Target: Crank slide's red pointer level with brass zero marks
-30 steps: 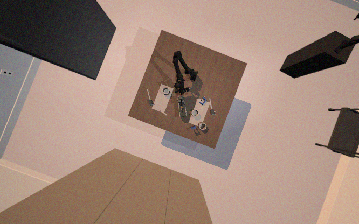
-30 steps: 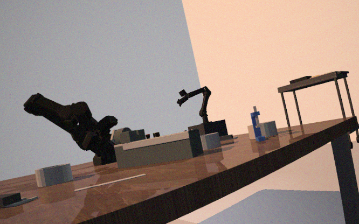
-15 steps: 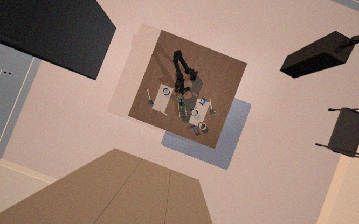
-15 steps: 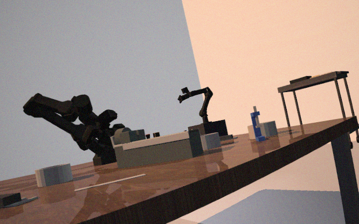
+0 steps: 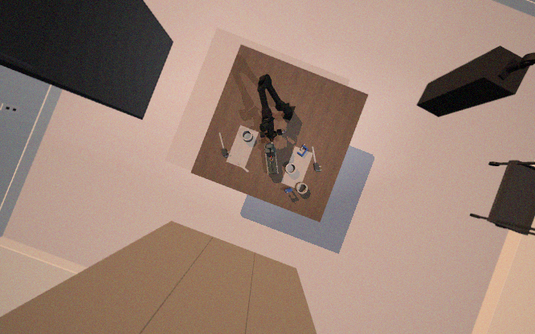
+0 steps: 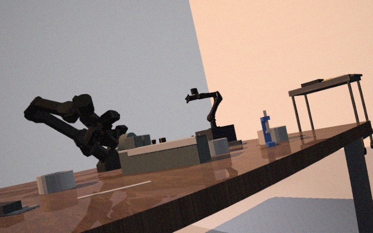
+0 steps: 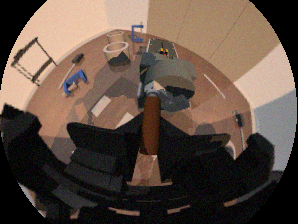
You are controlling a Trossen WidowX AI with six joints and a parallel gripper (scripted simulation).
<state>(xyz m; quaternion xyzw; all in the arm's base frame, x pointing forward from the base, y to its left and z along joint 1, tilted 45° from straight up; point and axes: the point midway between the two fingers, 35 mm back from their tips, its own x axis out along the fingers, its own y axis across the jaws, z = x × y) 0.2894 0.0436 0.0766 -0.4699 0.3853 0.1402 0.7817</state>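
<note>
The red pointer is 12 cm ahead of my gripper tip and 6 cm to the left of it. Also, from my gripper tip: crank handle (1 cm behind, 1 cm to the right, 3 cm above); thin white rod (33 cm ahead, 13 cm to the right, 8 cm below).
</note>
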